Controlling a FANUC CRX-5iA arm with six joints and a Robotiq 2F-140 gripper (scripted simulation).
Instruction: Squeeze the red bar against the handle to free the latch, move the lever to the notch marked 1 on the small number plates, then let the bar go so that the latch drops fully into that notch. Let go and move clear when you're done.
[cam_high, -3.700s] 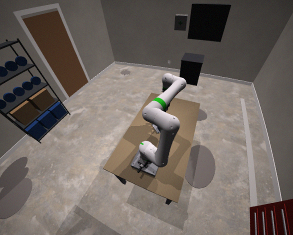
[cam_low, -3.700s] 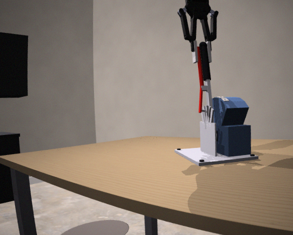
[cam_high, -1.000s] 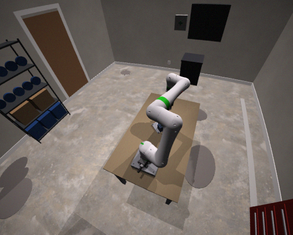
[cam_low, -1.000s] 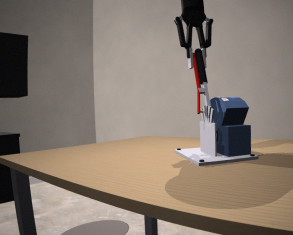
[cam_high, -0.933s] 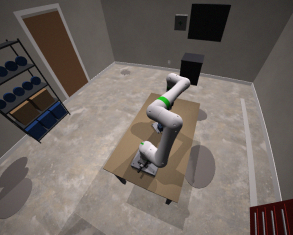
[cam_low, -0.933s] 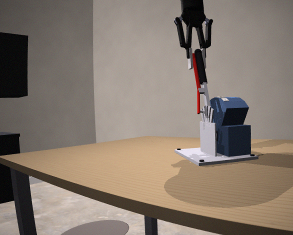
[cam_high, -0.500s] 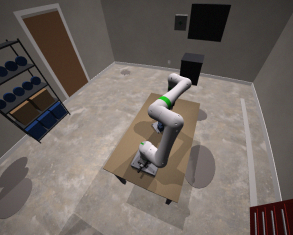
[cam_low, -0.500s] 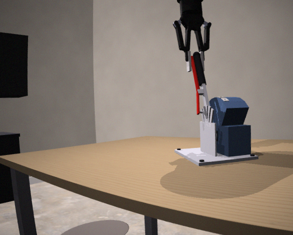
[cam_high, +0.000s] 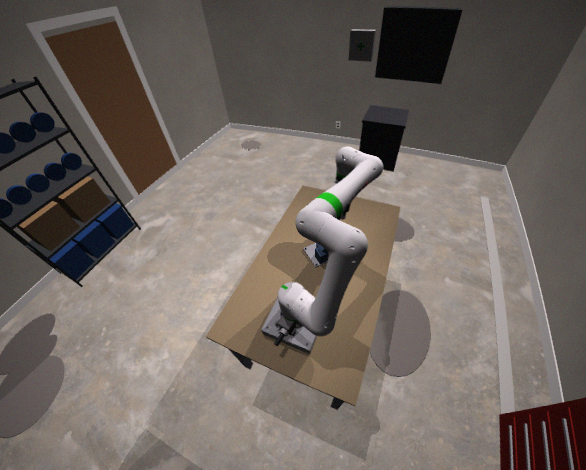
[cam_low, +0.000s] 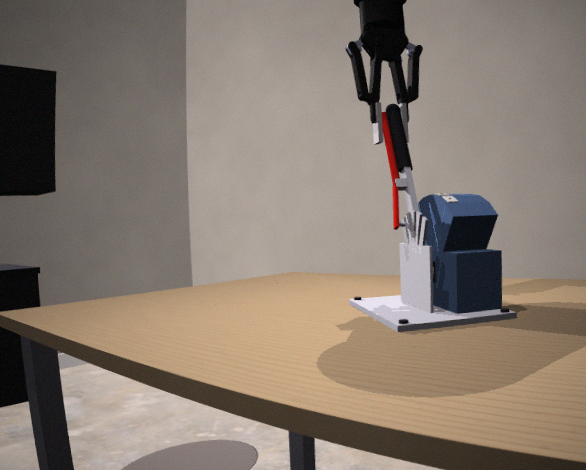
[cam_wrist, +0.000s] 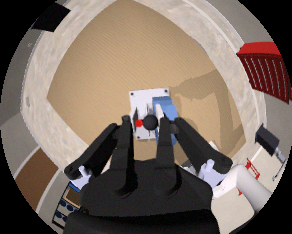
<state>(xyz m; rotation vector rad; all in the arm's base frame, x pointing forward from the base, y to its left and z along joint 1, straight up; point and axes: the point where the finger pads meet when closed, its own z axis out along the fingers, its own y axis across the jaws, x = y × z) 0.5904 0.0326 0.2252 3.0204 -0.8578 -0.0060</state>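
Now: the red bar 10 cm below my hand, 4 cm to the left of it and 4 cm behind it.
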